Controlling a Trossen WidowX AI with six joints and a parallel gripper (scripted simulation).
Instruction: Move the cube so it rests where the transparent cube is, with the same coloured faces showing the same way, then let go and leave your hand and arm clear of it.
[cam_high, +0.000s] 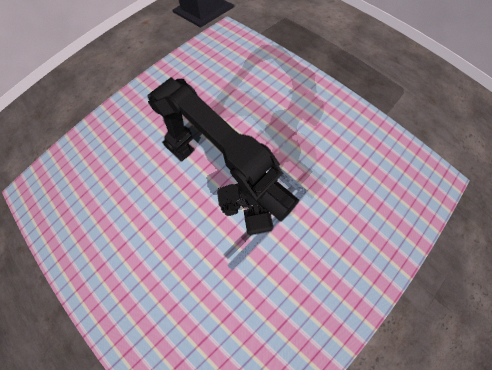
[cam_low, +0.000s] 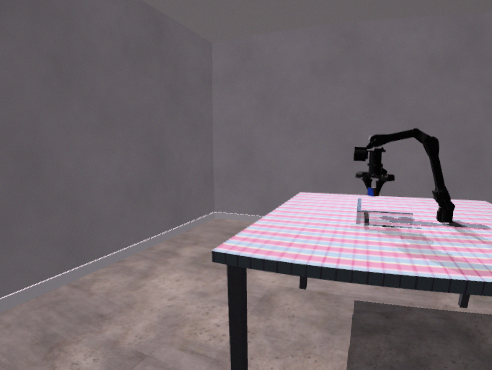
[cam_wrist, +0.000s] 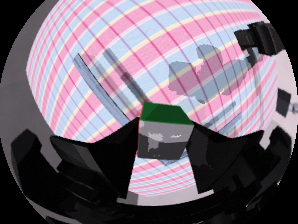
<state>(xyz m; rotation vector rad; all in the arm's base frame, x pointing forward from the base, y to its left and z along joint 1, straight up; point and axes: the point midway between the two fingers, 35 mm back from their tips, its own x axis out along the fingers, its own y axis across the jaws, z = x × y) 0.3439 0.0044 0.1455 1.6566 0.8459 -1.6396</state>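
Right now my hand is 4 cm short of the transparent cube, 3 cm to the right of it and 13 cm above it.
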